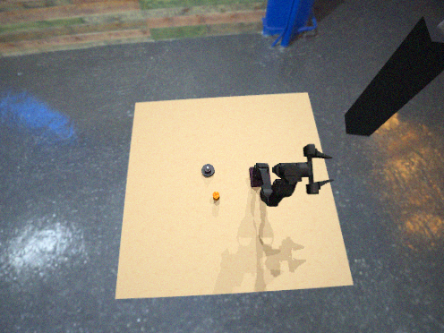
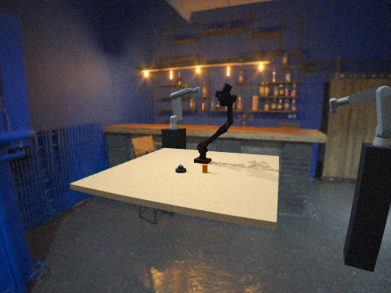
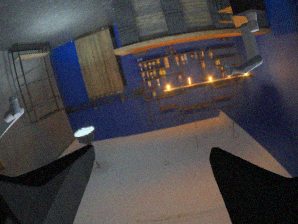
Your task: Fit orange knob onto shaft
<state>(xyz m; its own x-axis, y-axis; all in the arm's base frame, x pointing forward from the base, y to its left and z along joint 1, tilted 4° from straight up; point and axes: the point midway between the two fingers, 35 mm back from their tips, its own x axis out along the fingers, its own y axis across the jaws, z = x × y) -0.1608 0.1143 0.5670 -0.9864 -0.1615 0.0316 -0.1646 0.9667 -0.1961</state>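
Right now my gripper tip is 470 mm short of the orange knob, 20 mm to the right of it and 530 mm above it. From my gripper tip the other things lie so: round dark pedestal (550 mm ahead, 150 mm to the right, 550 mm below).
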